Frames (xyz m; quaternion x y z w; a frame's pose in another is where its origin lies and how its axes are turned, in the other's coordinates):
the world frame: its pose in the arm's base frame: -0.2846 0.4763 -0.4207 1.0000 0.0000 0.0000 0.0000
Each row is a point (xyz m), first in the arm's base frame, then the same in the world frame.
Working: the arm's base frame: its pose in the world frame: 0.2846 0.4763 -0.4207 1.0000 0.0000 0.0000 0.0000

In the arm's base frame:
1: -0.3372 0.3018 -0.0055
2: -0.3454 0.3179 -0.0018
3: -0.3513 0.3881 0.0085
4: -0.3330 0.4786 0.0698
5: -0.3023 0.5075 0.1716
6: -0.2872 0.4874 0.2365
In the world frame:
1: -0.0526 0.1745 -0.4152
2: -0.0608 0.1584 -0.4189
3: -0.0667 0.0882 -0.4292
4: -0.0484 -0.0023 -0.4905
5: -0.0177 -0.0312 -0.5923
6: -0.0026 -0.0111 -0.6572

